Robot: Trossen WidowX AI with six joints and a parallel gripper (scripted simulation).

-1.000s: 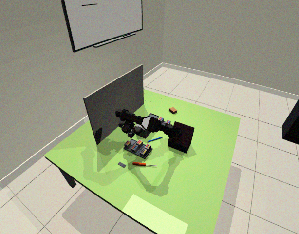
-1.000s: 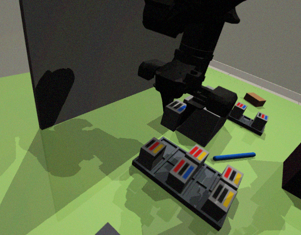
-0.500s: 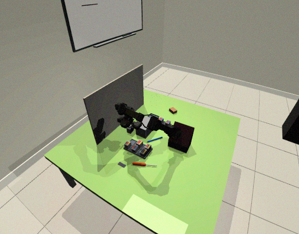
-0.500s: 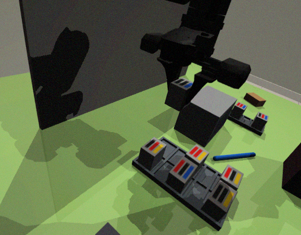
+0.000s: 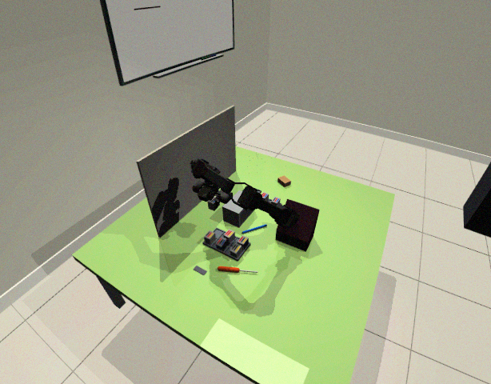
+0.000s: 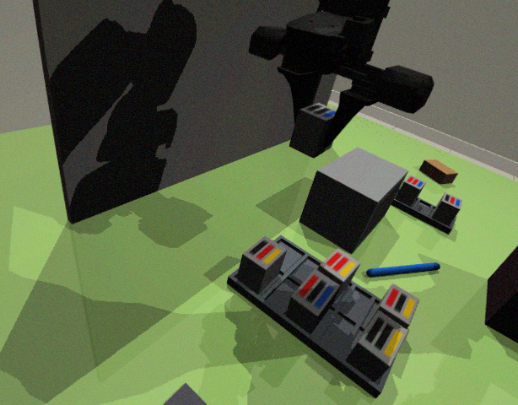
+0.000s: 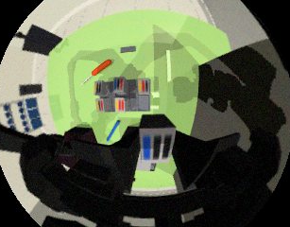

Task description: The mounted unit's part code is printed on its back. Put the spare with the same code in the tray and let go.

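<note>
My gripper tip is 1 cm short of the dark tray, 34 cm to the left of it and 17 cm above it. The rest, counted from my gripper tip: brown block 11 cm behind, 56 cm to the right, 16 cm below; then blue pen 16 cm behind, 11 cm to the right, 17 cm below.
</note>
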